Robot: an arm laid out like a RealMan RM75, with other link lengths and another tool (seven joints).
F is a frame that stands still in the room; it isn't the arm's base.
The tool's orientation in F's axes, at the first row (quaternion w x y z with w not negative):
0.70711, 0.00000, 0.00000, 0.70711
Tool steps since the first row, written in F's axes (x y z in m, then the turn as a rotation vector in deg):
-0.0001, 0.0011, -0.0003, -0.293, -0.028, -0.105
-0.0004, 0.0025, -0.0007, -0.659, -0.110, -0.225
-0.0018, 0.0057, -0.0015, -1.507, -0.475, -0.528
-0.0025, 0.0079, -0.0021, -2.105, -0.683, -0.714
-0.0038, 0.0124, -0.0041, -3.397, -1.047, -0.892
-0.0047, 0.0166, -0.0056, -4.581, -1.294, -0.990
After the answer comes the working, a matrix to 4 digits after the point.
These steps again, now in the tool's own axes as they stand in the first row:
0.0011, 0.0001, -0.0003, -0.028, 0.293, -0.105
0.0025, 0.0004, -0.0007, -0.110, 0.659, -0.225
0.0057, 0.0018, -0.0015, -0.475, 1.507, -0.528
0.0079, 0.0025, -0.0021, -0.683, 2.105, -0.714
0.0124, 0.0038, -0.0041, -1.047, 3.397, -0.892
0.0166, 0.0047, -0.0056, -1.294, 4.581, -0.990

The tool's axes in the first row as the columns of a matrix, in F's axes (rounded; the answer above uses it unrounded):
0.0000, -1.0000, 0.0000
1.0000, 0.0000, 0.0000
0.0000, 0.0000, 1.0000

